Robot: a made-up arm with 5 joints. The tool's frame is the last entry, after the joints.
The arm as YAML. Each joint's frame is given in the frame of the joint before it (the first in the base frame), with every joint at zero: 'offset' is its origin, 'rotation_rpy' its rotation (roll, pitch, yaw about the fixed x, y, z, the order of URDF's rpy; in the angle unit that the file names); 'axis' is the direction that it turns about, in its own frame. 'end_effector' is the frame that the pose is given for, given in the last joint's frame.
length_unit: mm
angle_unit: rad
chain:
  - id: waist
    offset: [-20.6, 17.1, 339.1]
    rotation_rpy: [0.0, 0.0, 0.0]
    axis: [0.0, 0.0, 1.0]
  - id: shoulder
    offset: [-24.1, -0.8, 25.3]
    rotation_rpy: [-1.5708, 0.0, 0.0]
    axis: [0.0, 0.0, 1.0]
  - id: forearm
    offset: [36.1, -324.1, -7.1]
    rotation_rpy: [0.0, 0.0, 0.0]
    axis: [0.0, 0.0, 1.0]
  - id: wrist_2
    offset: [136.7, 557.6, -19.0]
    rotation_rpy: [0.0, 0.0, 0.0]
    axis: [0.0, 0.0, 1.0]
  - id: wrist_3
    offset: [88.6, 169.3, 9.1]
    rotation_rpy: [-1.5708, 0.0, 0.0]
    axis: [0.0, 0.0, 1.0]
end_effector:
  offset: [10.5, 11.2, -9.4]
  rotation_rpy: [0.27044, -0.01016, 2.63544]
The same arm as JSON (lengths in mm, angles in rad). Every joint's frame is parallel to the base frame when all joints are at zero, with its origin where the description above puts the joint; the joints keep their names.
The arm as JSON. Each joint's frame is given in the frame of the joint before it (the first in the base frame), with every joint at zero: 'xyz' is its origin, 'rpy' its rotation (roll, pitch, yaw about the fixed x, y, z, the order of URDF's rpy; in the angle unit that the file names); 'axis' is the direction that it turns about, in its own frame. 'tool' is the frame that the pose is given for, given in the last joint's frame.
{
  "units": {
    "length": "mm",
    "angle": "rad"
  },
  "joints": [
    {
      "name": "waist",
      "type": "revolute",
      "origin": {
        "xyz": [
          -20.6,
          17.1,
          339.1
        ],
        "rpy": [
          0.0,
          0.0,
          0.0
        ]
      },
      "axis": "+z"
    },
    {
      "name": "shoulder",
      "type": "revolute",
      "origin": {
        "xyz": [
          -24.1,
          -0.8,
          25.3
        ],
        "rpy": [
          0.0,
          0.0,
          0.0
        ]
      },
      "axis": "+y"
    },
    {
      "name": "forearm",
      "type": "revolute",
      "origin": {
        "xyz": [
          36.1,
          -7.1,
          324.1
        ],
        "rpy": [
          0.0,
          0.0,
          0.0
        ]
      },
      "axis": "+y"
    },
    {
      "name": "wrist_2",
      "type": "revolute",
      "origin": {
        "xyz": [
          136.7,
          -19.0,
          -557.6
        ],
        "rpy": [
          0.0,
          0.0,
          0.0
        ]
      },
      "axis": "+y"
    },
    {
      "name": "wrist_3",
      "type": "revolute",
      "origin": {
        "xyz": [
          88.6,
          9.1,
          -169.3
        ],
        "rpy": [
          0.0,
          0.0,
          0.0
        ]
      },
      "axis": "-z"
    }
  ],
  "tool": {
    "origin": {
      "xyz": [
        10.5,
        -11.2,
        9.4
      ],
      "rpy": [
        -2.8711,
        0.0102,
        -2.6354
      ]
    }
  }
}

